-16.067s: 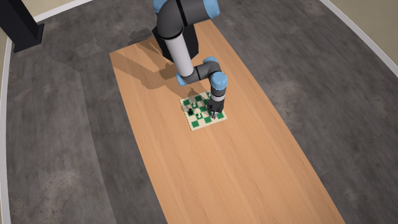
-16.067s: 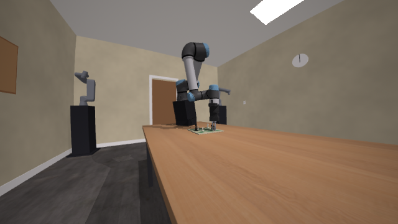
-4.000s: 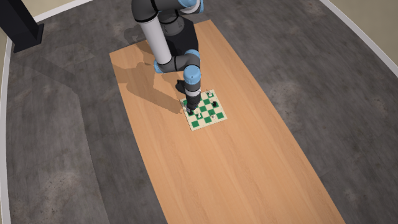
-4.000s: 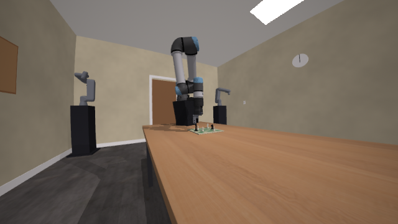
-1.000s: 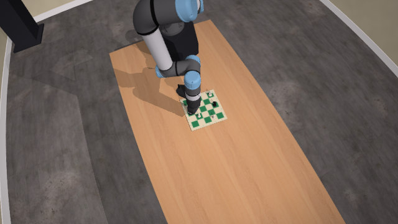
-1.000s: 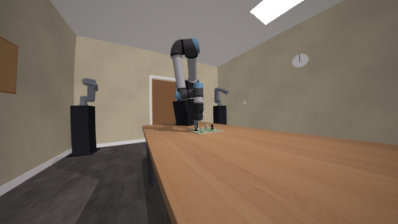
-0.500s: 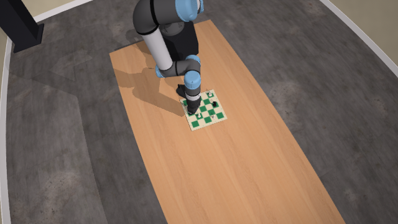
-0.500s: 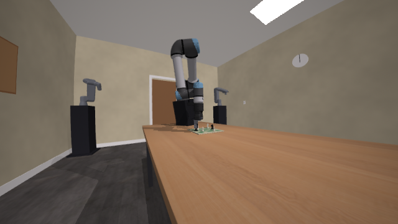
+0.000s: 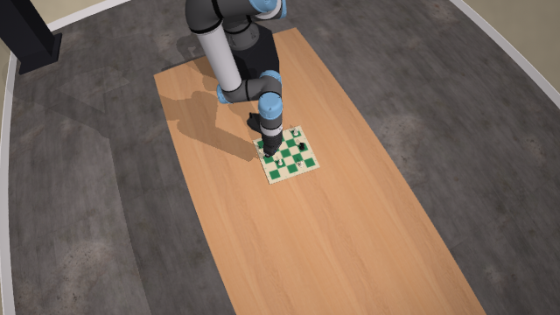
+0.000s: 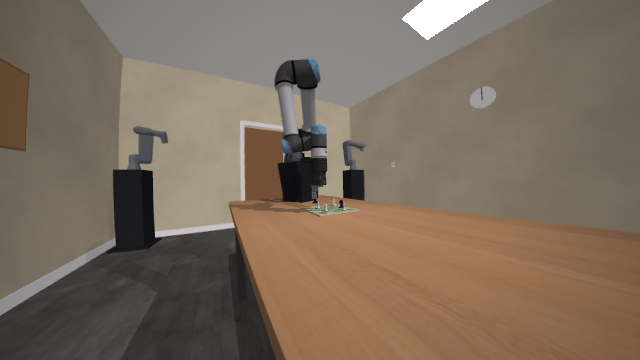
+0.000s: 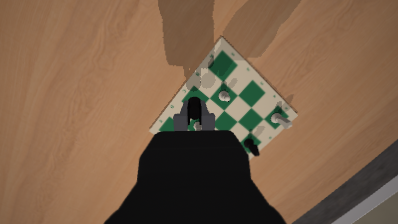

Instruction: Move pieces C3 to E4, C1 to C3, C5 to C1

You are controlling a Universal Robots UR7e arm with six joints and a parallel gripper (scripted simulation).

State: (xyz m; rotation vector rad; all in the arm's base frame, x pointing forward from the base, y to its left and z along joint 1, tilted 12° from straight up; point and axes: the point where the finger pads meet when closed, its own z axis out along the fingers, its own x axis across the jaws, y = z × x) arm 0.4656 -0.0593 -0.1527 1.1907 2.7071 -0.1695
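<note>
My hand is 8 cm to the right of the green-and-cream chessboard and 8 cm above it.
</note>
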